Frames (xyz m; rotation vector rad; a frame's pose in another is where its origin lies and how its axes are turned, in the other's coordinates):
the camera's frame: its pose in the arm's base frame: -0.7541 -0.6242 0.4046 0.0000 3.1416 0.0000
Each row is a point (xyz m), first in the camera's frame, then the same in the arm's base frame.
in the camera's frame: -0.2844 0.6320 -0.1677
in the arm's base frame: -0.4697 0.0078 0.5723
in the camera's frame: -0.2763 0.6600 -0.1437
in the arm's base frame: -0.4778 0.0358 0.5483
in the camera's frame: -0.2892 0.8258 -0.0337
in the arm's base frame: -0.4649 0.2016 0.4383
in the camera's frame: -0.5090 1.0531 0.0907
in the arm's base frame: -0.2451 0.4289 0.3139
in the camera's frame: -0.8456 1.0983 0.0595
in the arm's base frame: 0.0915 0.4741 0.3451
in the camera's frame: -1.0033 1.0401 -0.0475
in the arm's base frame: 0.2492 0.4159 0.4521
